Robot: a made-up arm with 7 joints. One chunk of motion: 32 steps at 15 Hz.
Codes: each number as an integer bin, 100 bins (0 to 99) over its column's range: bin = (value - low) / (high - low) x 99, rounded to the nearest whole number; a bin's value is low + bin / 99 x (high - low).
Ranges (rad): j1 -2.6..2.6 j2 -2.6..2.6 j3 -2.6..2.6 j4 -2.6..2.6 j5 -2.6..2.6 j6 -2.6..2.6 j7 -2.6..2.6
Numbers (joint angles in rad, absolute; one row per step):
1: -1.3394 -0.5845 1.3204 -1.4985 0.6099 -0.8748 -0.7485
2: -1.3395 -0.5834 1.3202 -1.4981 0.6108 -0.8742 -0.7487
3: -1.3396 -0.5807 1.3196 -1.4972 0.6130 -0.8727 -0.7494
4: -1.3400 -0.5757 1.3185 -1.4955 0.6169 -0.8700 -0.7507
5: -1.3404 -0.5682 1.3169 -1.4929 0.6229 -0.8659 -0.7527
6: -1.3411 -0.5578 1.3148 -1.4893 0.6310 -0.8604 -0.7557
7: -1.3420 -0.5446 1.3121 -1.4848 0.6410 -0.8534 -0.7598
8: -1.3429 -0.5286 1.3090 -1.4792 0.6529 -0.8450 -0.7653
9: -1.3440 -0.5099 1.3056 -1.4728 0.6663 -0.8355 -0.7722
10: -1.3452 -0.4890 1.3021 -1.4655 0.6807 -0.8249 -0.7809
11: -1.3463 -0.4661 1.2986 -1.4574 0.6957 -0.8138 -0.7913
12: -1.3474 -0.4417 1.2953 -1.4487 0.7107 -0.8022 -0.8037
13: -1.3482 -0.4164 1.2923 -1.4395 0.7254 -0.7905 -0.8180
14: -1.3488 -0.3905 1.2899 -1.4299 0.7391 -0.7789 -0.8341
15: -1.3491 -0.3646 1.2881 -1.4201 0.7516 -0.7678 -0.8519
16: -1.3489 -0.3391 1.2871 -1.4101 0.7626 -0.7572 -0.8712
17: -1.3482 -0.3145 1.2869 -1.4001 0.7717 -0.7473 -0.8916
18: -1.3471 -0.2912 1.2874 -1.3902 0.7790 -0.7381 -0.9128
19: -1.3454 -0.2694 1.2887 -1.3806 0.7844 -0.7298 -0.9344
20: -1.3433 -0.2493 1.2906 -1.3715 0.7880 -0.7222 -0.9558
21: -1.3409 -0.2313 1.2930 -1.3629 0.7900 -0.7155 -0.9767
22: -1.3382 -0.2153 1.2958 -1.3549 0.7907 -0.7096 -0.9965
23: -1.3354 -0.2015 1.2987 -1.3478 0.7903 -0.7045 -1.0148
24: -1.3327 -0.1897 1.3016 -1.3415 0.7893 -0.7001 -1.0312
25: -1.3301 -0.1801 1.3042 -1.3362 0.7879 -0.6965 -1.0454
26: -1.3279 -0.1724 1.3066 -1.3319 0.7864 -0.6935 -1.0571
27: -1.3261 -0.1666 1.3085 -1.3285 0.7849 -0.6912 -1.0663
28: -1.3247 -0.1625 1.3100 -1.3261 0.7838 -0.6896 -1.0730
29: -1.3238 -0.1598 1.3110 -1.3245 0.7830 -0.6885 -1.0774
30: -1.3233 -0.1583 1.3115 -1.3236 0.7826 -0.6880 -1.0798
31: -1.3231 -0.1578 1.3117 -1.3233 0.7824 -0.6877 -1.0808
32: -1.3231 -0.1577 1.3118 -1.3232 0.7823 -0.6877 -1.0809
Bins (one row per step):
1: 24 38 75 21 61 33 35
2: 24 38 75 21 61 33 35
3: 24 38 75 21 61 33 35
4: 24 39 75 21 61 33 35
5: 24 39 75 21 61 33 35
6: 24 39 75 21 62 33 35
7: 24 39 74 21 62 33 35
8: 24 39 74 21 62 33 35
9: 24 40 74 21 62 34 35
10: 24 40 74 22 62 34 35
11: 24 41 74 22 63 34 34
12: 24 41 74 22 63 34 34
13: 24 42 74 22 63 34 34
14: 24 42 74 22 64 35 34
15: 24 43 74 22 64 35 33
16: 24 43 74 23 64 35 33
17: 24 44 74 23 64 35 33
18: 24 44 74 23 64 35 32
19: 24 44 74 23 64 36 32
20: 24 45 74 23 65 36 31
21: 24 45 74 24 65 36 31
22: 24 45 74 24 65 36 31
23: 24 46 74 24 65 36 30
24: 24 46 74 24 65 36 30
25: 24 46 74 24 65 36 30
26: 24 46 74 24 64 36 29
27: 24 46 74 24 64 36 29
28: 24 46 74 24 64 36 29
29: 24 46 74 24 64 36 29
30: 24 46 74 24 64 36 29
31: 24 46 74 24 64 36 29
32: 24 46 74 24 64 36 29

